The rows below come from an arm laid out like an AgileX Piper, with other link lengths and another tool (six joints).
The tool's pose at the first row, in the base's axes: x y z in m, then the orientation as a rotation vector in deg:
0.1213 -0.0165 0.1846 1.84 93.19 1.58
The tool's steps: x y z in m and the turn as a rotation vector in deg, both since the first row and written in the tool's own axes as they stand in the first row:
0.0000 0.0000 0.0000 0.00 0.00 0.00
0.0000 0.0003 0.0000 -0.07 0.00 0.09
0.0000 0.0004 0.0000 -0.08 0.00 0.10
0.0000 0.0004 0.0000 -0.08 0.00 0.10
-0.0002 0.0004 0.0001 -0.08 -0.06 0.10
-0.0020 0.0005 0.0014 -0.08 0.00 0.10
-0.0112 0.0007 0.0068 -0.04 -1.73 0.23
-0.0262 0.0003 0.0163 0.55 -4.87 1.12
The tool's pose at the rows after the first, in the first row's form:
0.1213 -0.0165 0.1846 1.84 93.19 1.58
0.1213 -0.0162 0.1846 1.86 93.19 1.71
0.1213 -0.0161 0.1846 1.86 93.19 1.72
0.1213 -0.0161 0.1846 1.86 93.19 1.72
0.1214 -0.0161 0.1848 1.86 93.13 1.72
0.1228 -0.0161 0.1865 1.86 93.19 1.72
0.1287 -0.0162 0.1954 2.01 91.46 1.75
0.1390 -0.0172 0.2098 3.20 88.31 1.89

